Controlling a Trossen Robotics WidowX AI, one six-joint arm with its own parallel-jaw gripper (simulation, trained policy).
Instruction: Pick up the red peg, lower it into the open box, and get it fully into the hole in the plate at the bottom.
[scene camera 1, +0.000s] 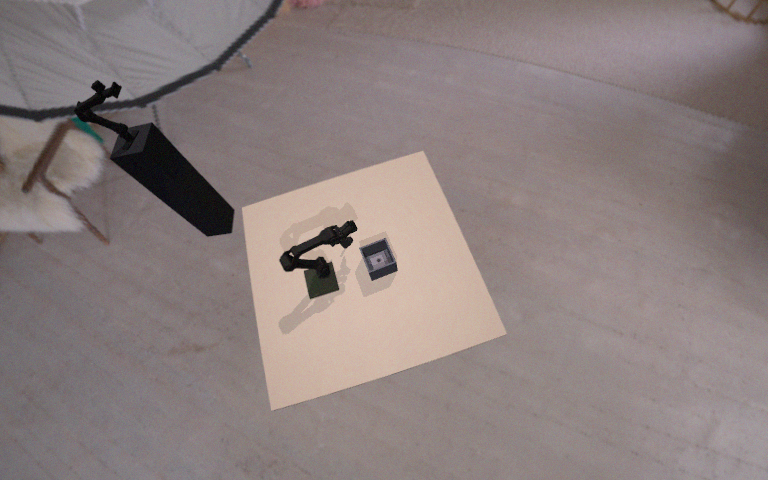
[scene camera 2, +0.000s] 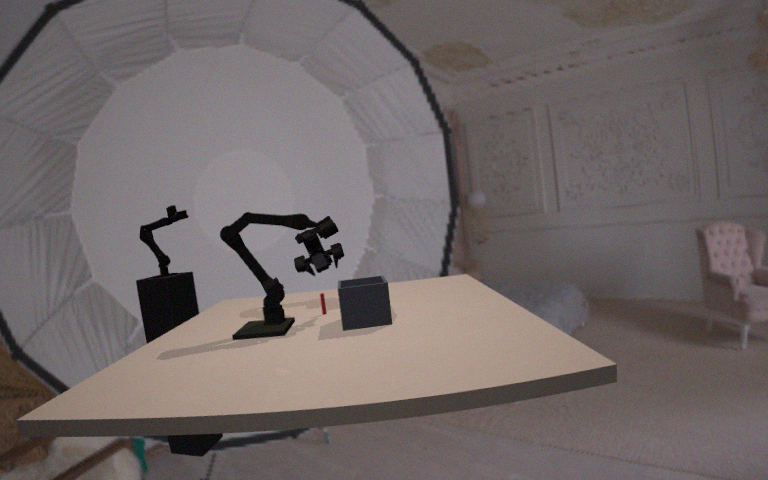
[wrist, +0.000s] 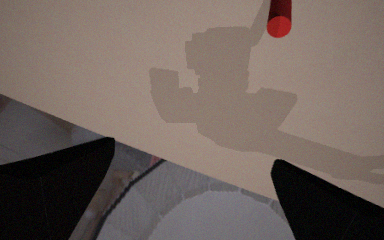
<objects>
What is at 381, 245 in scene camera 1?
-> A dark box.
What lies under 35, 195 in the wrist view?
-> My gripper.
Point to my gripper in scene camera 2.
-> At 325, 271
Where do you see a dark box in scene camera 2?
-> At 364, 302
</objects>
